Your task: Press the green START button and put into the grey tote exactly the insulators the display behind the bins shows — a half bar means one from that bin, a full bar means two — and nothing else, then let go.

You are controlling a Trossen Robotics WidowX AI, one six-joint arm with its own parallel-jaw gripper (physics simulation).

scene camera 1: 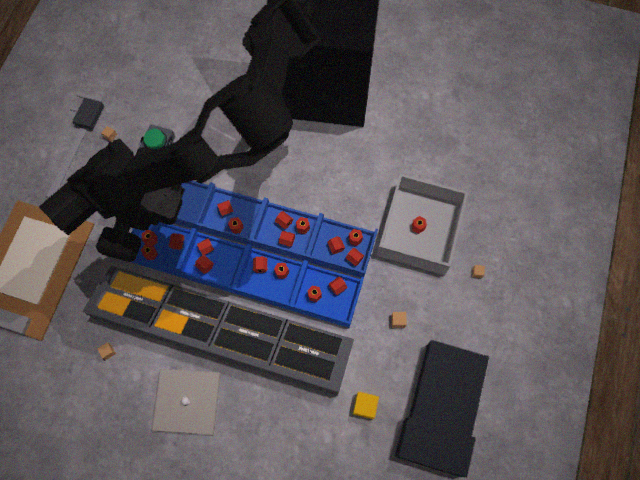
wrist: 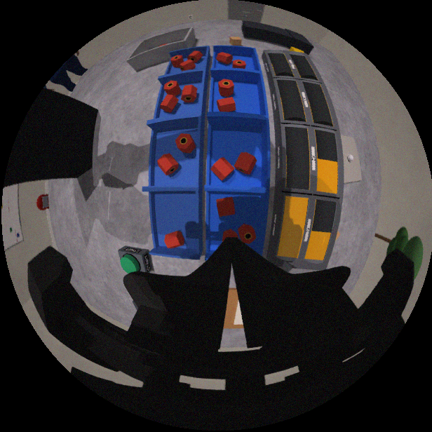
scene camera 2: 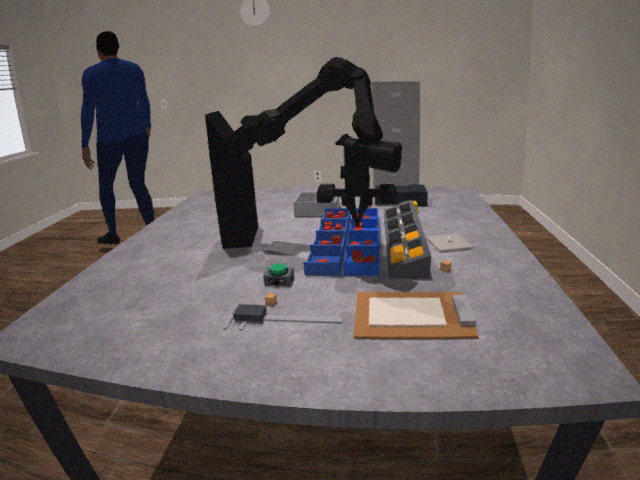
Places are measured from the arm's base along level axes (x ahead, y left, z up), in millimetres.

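Pixels of known places: gripper, fingertip midpoint: (scene camera 1: pixel 155 223) (scene camera 2: pixel 357 225); arm's base, link origin: (scene camera 1: pixel 297 8) (scene camera 2: pixel 233 145).
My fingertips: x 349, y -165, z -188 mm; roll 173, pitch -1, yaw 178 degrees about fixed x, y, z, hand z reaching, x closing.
Note:
Ahead of a thing's pixels: the offset from my fingertips to its top centre. "spot": to the spot under its first point.
My gripper (scene camera 2: pixel 357 223) (wrist: pixel 230 242) is shut and empty, pointing down above the blue bins @(spot: 22 mm back, 136 mm left, 97 mm down) (scene camera 1: pixel 241 248), over the display-side bin nearest the clipboard; its tips are hidden from above. That bin holds three red insulators @(3 mm back, 17 mm left, 78 mm down) (scene camera 1: pixel 176 241) (wrist: pixel 225 206); the bin beside it in the other row shows one (wrist: pixel 174 239). One red insulator @(149 mm back, 445 mm left, 77 mm down) (scene camera 1: pixel 419 224) lies in the grey tote @(148 mm back, 450 mm left, 53 mm down) (scene camera 1: pixel 431 190) (scene camera 2: pixel 315 207). The display (scene camera 1: pixel 343 356) (scene camera 2: pixel 413 271) shows a full and a half orange bar in its end column and a half bar in the adjoining column. The green START button @(188 mm back, 91 mm right, 66 mm down) (scene camera 1: pixel 154 137) (scene camera 2: pixel 278 268) (wrist: pixel 130 264) stands beside the bins.
The clipboard (scene camera 1: pixel 77 242) (scene camera 2: pixel 361 330) lies past the bins' end. A dark box @(spot: 216 mm back, 248 mm right, 88 mm down) (scene camera 1: pixel 88 113) (scene camera 2: pixel 249 312) lies beyond the button. A beige plate @(267 mm ahead, 126 mm left, 98 mm down) (scene camera 1: pixel 201 418), yellow cube @(195 mm ahead, 425 mm left, 71 mm down) (scene camera 1: pixel 366 405), dark block @(166 mm ahead, 552 mm left, 51 mm down) (scene camera 1: pixel 449 403) and small orange cubes @(35 mm ahead, 447 mm left, 83 mm down) (scene camera 1: pixel 398 319) lie around the display and tote.

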